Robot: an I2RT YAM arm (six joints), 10 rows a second.
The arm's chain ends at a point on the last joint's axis. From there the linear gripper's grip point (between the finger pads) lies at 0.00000 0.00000 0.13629 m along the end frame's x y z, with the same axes.
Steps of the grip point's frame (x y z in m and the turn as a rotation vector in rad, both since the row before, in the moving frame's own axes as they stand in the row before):
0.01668, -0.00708, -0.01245, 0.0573, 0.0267, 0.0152
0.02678, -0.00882, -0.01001, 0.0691, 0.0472, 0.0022
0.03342, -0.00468, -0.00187, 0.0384, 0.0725, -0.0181
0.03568, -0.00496, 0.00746, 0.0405, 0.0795, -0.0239
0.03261, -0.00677, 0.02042, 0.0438, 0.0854, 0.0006
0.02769, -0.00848, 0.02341, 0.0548, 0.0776, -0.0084
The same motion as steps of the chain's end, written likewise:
0.01298, 0.00070, -0.01218, 0.0573, 0.0267, 0.0152
0.02034, 0.00058, -0.00953, 0.0691, 0.0472, 0.0022
0.02360, 0.00064, -0.00141, 0.0384, 0.0725, -0.0181
0.02493, 0.00068, 0.00800, 0.0405, 0.0795, -0.0239
0.02099, -0.00081, 0.02105, 0.0438, 0.0854, 0.0006
0.01716, -0.00098, 0.02402, 0.0548, 0.0776, -0.0084

